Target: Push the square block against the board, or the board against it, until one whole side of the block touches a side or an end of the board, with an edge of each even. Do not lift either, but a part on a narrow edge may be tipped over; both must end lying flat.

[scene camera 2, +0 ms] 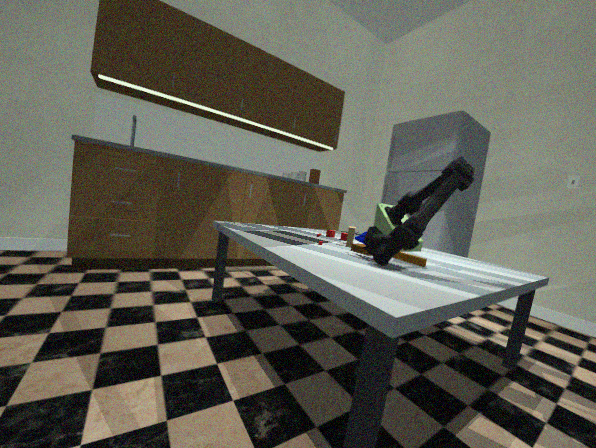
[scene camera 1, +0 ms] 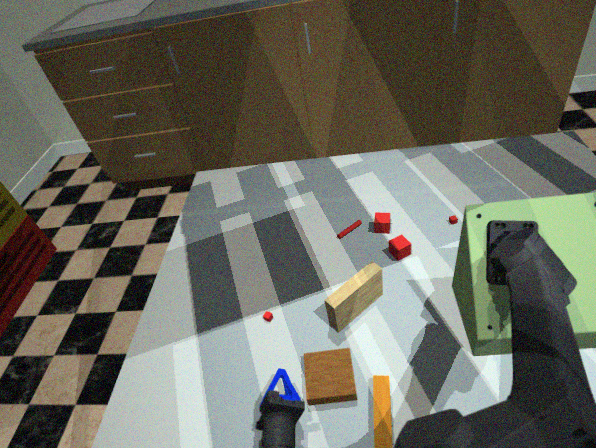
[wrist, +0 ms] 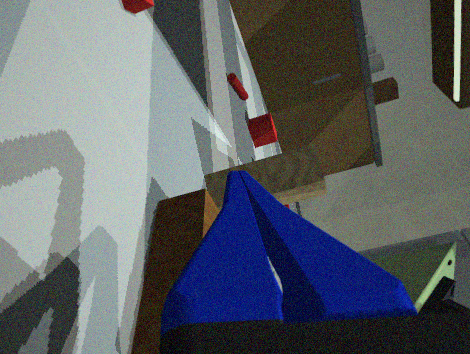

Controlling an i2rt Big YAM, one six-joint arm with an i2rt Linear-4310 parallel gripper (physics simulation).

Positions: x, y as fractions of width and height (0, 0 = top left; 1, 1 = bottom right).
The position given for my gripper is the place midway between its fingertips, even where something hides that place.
My gripper (scene camera 1: 0.47, 0.82) is shut and holds nothing. Also in view: a square block (scene camera 1: 0.55, 0.84). A board (scene camera 1: 0.60, 0.66) rests on the table.
The square block also shows in the wrist view (wrist: 0.39, 0.63). The board is seen too in the wrist view (wrist: 0.63, 0.50). My gripper shows as well in the wrist view (wrist: 0.50, 0.52).
